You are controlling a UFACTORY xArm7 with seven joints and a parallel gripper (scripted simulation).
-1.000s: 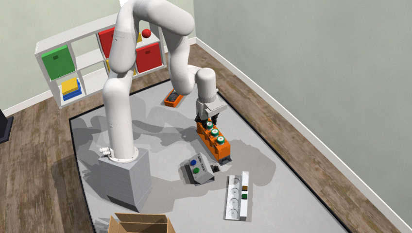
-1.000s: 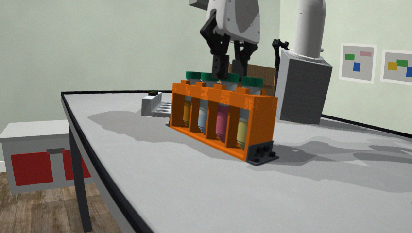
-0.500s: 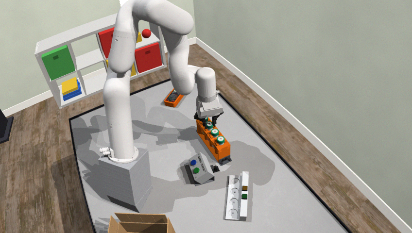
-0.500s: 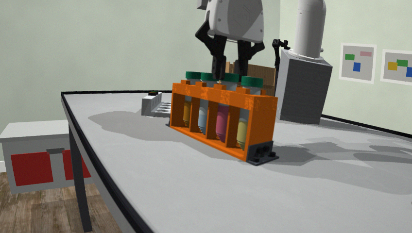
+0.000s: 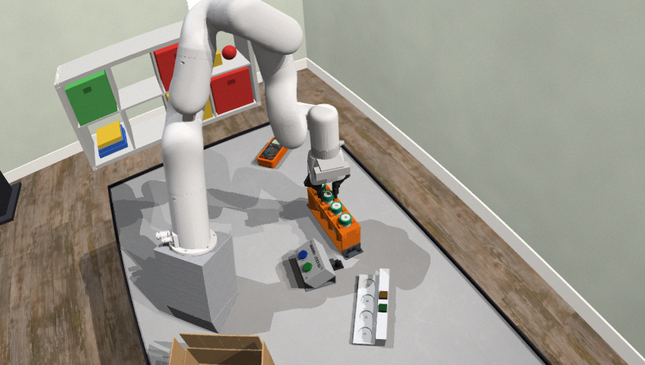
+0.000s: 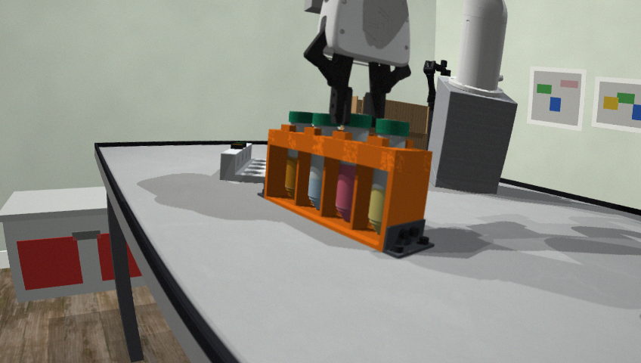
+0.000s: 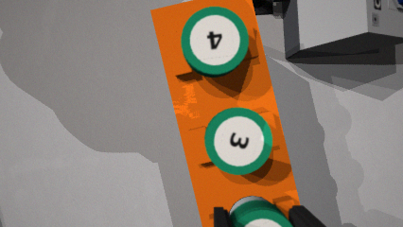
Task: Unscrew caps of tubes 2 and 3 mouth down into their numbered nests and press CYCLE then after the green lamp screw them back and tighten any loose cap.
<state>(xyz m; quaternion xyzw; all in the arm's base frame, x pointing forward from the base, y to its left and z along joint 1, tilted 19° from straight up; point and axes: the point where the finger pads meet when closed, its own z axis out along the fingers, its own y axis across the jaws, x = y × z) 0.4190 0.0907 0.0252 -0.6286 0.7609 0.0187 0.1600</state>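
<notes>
The cap 2 is 1 cm below my hand. Also, from my hand: tube 3 threaded neck: 5 cm to the right, 2 cm below; then cap 1: 5 cm to the left, 2 cm below; then cap 3: 5 cm to the right, 2 cm below.
</notes>
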